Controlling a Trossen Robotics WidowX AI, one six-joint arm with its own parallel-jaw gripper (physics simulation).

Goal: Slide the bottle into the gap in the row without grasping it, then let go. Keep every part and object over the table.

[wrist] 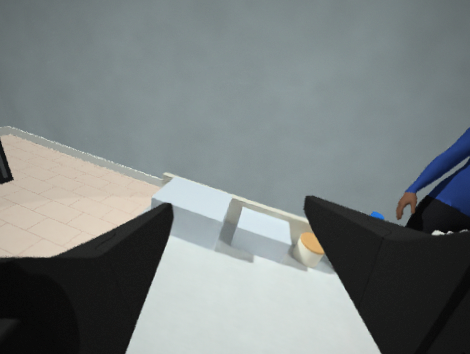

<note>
The picture shows: the gripper and a cream jar.
</note>
